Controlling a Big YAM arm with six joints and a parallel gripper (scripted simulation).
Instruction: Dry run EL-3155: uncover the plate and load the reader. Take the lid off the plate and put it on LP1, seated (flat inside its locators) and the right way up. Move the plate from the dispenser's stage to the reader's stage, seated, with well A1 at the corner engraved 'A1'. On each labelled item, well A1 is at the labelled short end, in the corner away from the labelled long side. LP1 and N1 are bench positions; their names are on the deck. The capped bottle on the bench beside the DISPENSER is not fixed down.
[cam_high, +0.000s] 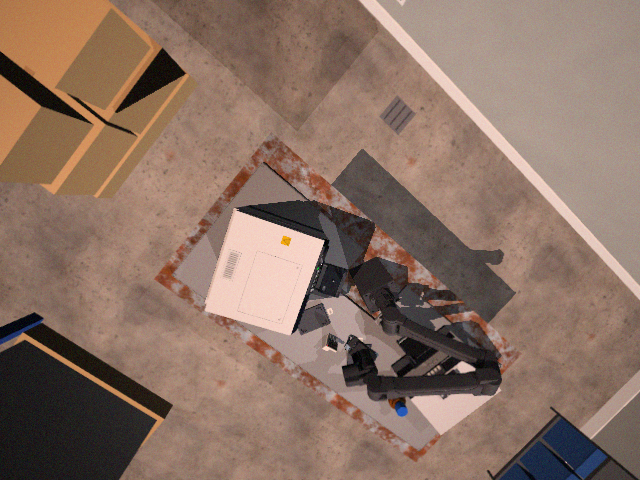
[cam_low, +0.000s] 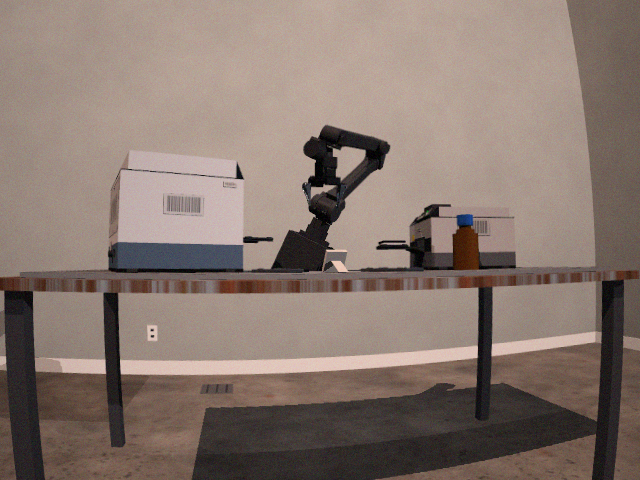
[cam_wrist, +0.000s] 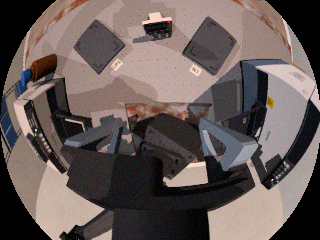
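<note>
Right now my hand is 270 mm to the right of the plate lid, 180 mm past it and 120 mm above it. Also, from my hand: brown capped bottle: 460 mm to the left, 110 mm below, 90 mm ahead; then white well plate: 270 mm to the left, 180 mm behind, 120 mm below.
</note>
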